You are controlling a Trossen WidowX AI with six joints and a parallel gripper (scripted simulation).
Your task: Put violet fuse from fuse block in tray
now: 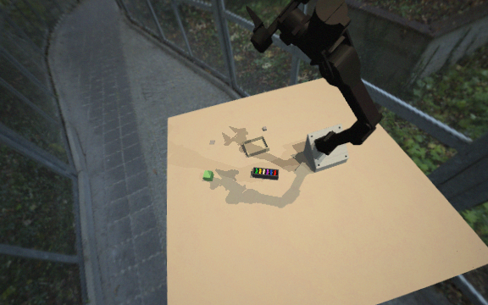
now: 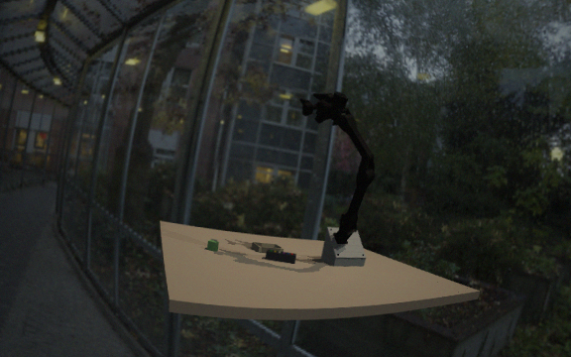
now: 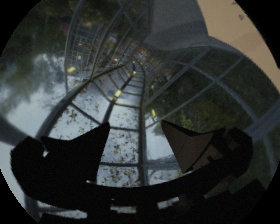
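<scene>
Right now the violet fuse is 3 cm ahead of my gripper tip, 7 cm to the left of it and 74 cm below it. Round my gripper tip: tray 2 cm ahead, 13 cm to the right, 77 cm below; green cube 33 cm ahead, 5 cm to the right, 75 cm below.
</scene>
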